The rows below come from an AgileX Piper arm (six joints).
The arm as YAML. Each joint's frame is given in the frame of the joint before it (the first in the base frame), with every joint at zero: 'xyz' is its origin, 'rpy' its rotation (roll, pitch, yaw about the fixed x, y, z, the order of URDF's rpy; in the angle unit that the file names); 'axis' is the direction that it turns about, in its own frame. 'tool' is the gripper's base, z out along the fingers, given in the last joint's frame.
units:
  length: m
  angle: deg
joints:
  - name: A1
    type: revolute
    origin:
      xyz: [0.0, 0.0, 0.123]
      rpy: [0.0, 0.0, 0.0]
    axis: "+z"
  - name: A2
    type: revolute
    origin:
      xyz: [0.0, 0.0, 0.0]
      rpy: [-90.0, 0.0, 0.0]
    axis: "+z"
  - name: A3
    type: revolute
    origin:
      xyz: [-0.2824, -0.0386, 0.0]
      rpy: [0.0, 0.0, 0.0]
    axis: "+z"
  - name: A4
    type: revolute
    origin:
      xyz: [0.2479, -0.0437, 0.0]
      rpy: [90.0, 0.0, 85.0]
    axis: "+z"
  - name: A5
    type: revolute
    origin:
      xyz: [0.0, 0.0, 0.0]
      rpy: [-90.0, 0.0, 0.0]
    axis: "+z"
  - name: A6
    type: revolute
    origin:
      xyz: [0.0, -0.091, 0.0]
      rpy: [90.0, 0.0, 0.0]
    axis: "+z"
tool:
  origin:
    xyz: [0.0, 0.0, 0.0]
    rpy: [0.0, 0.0, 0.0]
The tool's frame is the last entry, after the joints.
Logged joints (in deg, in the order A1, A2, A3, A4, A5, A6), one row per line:
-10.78, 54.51, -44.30, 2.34, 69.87, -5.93
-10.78, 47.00, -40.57, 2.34, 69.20, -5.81
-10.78, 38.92, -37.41, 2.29, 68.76, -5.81
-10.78, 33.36, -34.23, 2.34, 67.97, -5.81
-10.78, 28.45, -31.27, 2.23, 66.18, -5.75
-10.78, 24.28, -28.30, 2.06, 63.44, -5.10
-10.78, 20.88, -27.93, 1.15, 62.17, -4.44
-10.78, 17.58, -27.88, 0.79, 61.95, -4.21
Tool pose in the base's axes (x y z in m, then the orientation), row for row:
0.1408, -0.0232, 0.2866, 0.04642, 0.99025, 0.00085, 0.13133
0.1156, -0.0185, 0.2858, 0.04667, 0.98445, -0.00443, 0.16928
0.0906, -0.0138, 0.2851, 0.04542, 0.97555, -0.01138, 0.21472
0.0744, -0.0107, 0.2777, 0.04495, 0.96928, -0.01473, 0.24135
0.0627, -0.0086, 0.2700, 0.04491, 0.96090, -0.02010, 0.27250
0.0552, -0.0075, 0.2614, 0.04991, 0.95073, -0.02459, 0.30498
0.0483, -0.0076, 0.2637, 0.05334, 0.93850, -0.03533, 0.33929
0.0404, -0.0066, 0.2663, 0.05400, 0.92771, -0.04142, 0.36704
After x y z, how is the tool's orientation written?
As a quaternion, x y z w.
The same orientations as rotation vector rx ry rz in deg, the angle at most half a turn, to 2 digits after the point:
7.72, 164.73, 0.14
7.60, 160.33, -0.72
7.22, 155.02, -1.81
7.04, 151.89, -2.31
6.93, 148.18, -3.10
7.57, 144.24, -3.73
7.96, 140.01, -5.27
7.95, 136.57, -6.10

